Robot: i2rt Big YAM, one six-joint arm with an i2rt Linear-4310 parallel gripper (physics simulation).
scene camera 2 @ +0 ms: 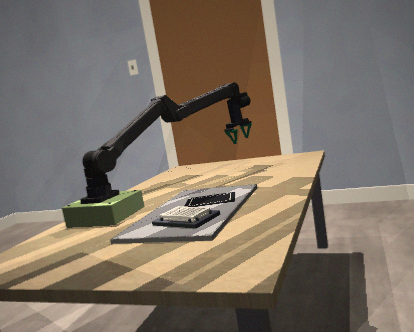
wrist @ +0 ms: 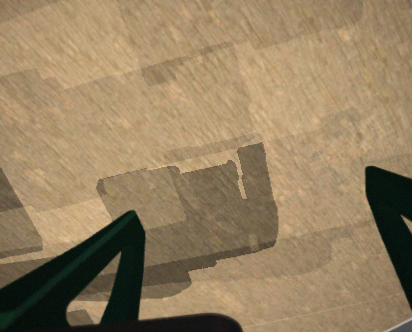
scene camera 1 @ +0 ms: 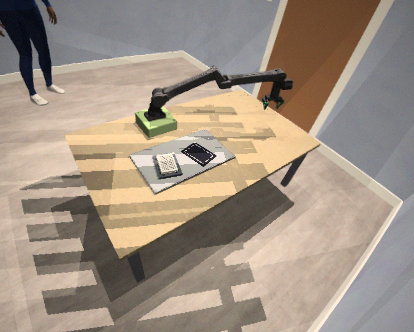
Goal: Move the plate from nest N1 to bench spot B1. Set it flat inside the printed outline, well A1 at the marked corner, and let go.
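Frame: origin at the arm's base, x up, y left, z back, level; metres.
Seen in the pictures: gripper, between the fingertips: (scene camera 2: 241, 140) (wrist: 247, 202) (scene camera 1: 270, 109); arm's base, origin of its link: (scene camera 2: 100, 198) (scene camera 1: 155, 115).
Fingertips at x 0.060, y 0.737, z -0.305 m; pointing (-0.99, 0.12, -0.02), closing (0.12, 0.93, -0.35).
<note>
Offsets run from my fingertips to a thing's top centre. "pt": to the spot under its first point. Level surfaces: height alone.
The white well plate {dx -0.090, dy -0.845, dz -0.074 m} (scene camera 1: 167, 163) (scene camera 2: 186, 214) sits flat on a dark nest {pt dx -0.107, dy -0.843, dz -0.160 m} (scene camera 1: 175, 175) (scene camera 2: 212, 218) on the grey mat. Beside it on the mat lies a black rectangle with a white printed outline {pt dx -0.114, dy -0.636, dz -0.070 m} (scene camera 1: 199, 153) (scene camera 2: 210, 199). The marked corner is too small to make out. My gripper (scene camera 1: 272, 106) (scene camera 2: 240, 140) (wrist: 247, 202) is open and empty, its green fingers pointing down. It hangs high above the far part of the table, well away from the plate. In the wrist view, wood and shadows show between the fingers; the plate does not show there.
The grey mat {dx -0.117 m} (scene camera 1: 157, 186) (scene camera 2: 135, 238) lies on the wooden table {dx -0.129 m} (scene camera 1: 120, 220) (scene camera 2: 240, 272). The arm stands on a green base block (scene camera 1: 159, 128) (scene camera 2: 90, 216) beside the mat. A person (scene camera 1: 32, 45) stands beyond the table, and a brown door (scene camera 1: 325, 55) (scene camera 2: 215, 50) is behind the arm.
</note>
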